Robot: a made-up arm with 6 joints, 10 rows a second.
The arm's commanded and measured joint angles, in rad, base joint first. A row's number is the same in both.
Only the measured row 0 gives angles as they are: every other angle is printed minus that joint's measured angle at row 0.
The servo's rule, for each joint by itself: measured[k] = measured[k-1] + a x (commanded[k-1-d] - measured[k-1]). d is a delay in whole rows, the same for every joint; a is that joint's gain. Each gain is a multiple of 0.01, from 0.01 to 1. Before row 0 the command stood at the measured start. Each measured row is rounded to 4 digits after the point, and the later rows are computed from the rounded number. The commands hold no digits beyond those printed.
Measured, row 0:
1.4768 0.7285 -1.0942 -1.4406 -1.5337 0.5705
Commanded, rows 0 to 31:
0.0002 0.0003 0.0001 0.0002 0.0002 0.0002
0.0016 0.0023 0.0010 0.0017 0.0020 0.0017
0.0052 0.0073 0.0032 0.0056 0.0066 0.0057
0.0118 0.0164 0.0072 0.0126 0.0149 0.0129
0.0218 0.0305 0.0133 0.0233 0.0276 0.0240
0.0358 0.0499 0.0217 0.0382 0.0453 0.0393
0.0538 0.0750 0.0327 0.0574 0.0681 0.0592
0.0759 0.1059 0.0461 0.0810 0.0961 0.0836
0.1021 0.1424 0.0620 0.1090 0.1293 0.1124
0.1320 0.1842 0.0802 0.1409 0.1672 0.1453
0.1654 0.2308 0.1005 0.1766 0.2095 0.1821
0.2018 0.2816 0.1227 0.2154 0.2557 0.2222
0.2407 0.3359 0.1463 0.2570 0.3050 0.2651
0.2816 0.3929 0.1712 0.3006 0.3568 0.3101
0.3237 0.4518 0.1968 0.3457 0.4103 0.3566
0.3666 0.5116 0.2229 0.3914 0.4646 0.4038
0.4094 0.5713 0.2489 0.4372 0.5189 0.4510
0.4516 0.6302 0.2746 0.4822 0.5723 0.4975
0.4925 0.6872 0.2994 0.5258 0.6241 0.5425
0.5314 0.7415 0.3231 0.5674 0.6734 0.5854
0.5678 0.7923 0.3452 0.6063 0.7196 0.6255
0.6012 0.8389 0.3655 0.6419 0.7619 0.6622
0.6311 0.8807 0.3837 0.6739 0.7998 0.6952
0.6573 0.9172 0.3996 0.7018 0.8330 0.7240
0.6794 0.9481 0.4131 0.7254 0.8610 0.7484
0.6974 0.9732 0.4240 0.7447 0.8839 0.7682
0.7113 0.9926 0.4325 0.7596 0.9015 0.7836
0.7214 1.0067 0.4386 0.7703 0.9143 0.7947
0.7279 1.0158 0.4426 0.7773 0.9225 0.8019
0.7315 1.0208 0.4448 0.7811 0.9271 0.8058
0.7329 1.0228 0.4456 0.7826 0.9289 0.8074
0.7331 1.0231 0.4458 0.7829 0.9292 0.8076
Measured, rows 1 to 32:
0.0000 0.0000 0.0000 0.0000 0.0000 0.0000
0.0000 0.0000 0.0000 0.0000 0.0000 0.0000
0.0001 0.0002 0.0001 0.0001 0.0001 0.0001
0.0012 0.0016 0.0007 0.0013 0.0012 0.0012
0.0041 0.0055 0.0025 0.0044 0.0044 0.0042
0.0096 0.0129 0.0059 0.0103 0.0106 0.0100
0.0184 0.0249 0.0112 0.0197 0.0206 0.0194
0.0309 0.0419 0.0188 0.0330 0.0352 0.0327
0.0474 0.0644 0.0288 0.0506 0.0546 0.0505
0.0679 0.0926 0.0413 0.0725 0.0791 0.0727
0.0925 0.1265 0.0562 0.0988 0.1087 0.0993
0.1209 0.1657 0.0735 0.1291 0.1432 0.1301
0.1529 0.2100 0.0929 0.1633 0.1823 0.1649
0.1881 0.2587 0.1144 0.2008 0.2256 0.2033
0.2260 0.3112 0.1374 0.2413 0.2724 0.2447
0.2660 0.3668 0.1617 0.2840 0.3222 0.2885
0.3075 0.4246 0.1870 0.3284 0.3742 0.3341
0.3501 0.4838 0.2128 0.3738 0.4275 0.3808
0.3928 0.5433 0.2388 0.4194 0.4814 0.4278
0.4351 0.6024 0.2646 0.4646 0.5350 0.4745
0.4764 0.6601 0.2897 0.5087 0.5876 0.5201
0.5160 0.7155 0.3137 0.5510 0.6382 0.5639
0.5533 0.7677 0.3364 0.5908 0.6862 0.6052
0.5878 0.8161 0.3574 0.6276 0.7309 0.6434
0.6190 0.8600 0.3763 0.6609 0.7716 0.6781
0.6466 0.8989 0.3931 0.6903 0.8078 0.7089
0.6702 0.9324 0.4075 0.7156 0.8392 0.7354
0.6898 0.9601 0.4194 0.7366 0.8656 0.7574
0.7053 0.9822 0.4288 0.7532 0.8868 0.7750
0.7169 0.9989 0.4359 0.7655 0.9030 0.7882
0.7248 1.0104 0.4407 0.7740 0.9145 0.7974
0.7296 1.0175 0.4437 0.7791 0.9219 0.8030
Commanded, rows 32 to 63:
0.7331 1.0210 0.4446 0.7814 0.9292 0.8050
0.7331 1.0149 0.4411 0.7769 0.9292 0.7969
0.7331 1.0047 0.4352 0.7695 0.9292 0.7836
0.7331 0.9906 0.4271 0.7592 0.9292 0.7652
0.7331 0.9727 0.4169 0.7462 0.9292 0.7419
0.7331 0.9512 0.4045 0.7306 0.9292 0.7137
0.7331 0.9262 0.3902 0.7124 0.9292 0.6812
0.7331 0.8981 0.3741 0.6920 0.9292 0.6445
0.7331 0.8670 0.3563 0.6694 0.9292 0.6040
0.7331 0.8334 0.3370 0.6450 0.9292 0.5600
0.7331 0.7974 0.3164 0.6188 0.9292 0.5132
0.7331 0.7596 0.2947 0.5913 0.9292 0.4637
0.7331 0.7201 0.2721 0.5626 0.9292 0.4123
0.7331 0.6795 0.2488 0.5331 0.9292 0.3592
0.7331 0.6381 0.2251 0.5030 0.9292 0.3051
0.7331 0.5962 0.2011 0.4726 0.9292 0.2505
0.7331 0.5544 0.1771 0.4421 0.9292 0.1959
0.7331 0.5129 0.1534 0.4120 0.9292 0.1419
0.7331 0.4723 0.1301 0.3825 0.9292 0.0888
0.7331 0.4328 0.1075 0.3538 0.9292 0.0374
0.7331 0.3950 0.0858 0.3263 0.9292 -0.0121
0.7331 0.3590 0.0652 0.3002 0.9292 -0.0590
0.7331 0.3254 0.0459 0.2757 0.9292 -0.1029
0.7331 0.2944 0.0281 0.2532 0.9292 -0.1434
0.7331 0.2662 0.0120 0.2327 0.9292 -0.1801
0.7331 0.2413 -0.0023 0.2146 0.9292 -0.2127
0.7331 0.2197 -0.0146 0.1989 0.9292 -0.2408
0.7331 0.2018 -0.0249 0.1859 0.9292 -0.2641
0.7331 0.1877 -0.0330 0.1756 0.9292 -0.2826
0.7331 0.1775 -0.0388 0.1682 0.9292 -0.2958
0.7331 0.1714 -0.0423 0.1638 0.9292 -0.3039
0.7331 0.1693 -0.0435 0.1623 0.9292 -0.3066
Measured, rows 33 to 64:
0.7320 1.0211 0.4451 0.7816 0.9260 0.8059
0.7328 1.0225 0.4456 0.7825 0.9279 0.8070
0.7330 1.0215 0.4449 0.7817 0.9287 0.8057
0.7331 1.0170 0.4422 0.7782 0.9290 0.7998
0.7331 1.0086 0.4372 0.7719 0.9291 0.7889
0.7331 0.9964 0.4299 0.7628 0.9292 0.7730
0.7331 0.9803 0.4205 0.7508 0.9292 0.7522
0.7331 0.9605 0.4090 0.7363 0.9292 0.7264
0.7331 0.9372 0.3955 0.7191 0.9292 0.6961
0.7331 0.9106 0.3801 0.6996 0.9292 0.6615
0.7331 0.8810 0.3630 0.6779 0.9292 0.6230
0.7331 0.8486 0.3443 0.6542 0.9292 0.5808
0.7331 0.8138 0.3242 0.6287 0.9292 0.5355
0.7331 0.7769 0.3030 0.6018 0.9292 0.4874
0.7331 0.7383 0.2808 0.5736 0.9292 0.4371
0.7331 0.6983 0.2578 0.5444 0.9292 0.3849
0.7331 0.6574 0.2343 0.5146 0.9292 0.3314
0.7331 0.6158 0.2104 0.4844 0.9292 0.2772
0.7331 0.5740 0.1864 0.4539 0.9292 0.2227
0.7331 0.5325 0.1626 0.4237 0.9292 0.1686
0.7331 0.4916 0.1392 0.3940 0.9292 0.1151
0.7331 0.4516 0.1164 0.3651 0.9292 0.0630
0.7331 0.4131 0.0944 0.3372 0.9292 0.0127
0.7331 0.3763 0.0734 0.3106 0.9292 -0.0353
0.7331 0.3417 0.0536 0.2855 0.9292 -0.0806
0.7331 0.3095 0.0352 0.2622 0.9292 -0.1227
0.7331 0.2801 0.0185 0.2410 0.9292 -0.1612
0.7331 0.2537 0.0035 0.2220 0.9292 -0.1957
0.7331 0.2306 -0.0095 0.2054 0.9292 -0.2259
0.7331 0.2110 -0.0206 0.1914 0.9292 -0.2515
0.7331 0.1952 -0.0295 0.1800 0.9292 -0.2723
0.7331 0.1832 -0.0362 0.1715 0.9292 -0.2880

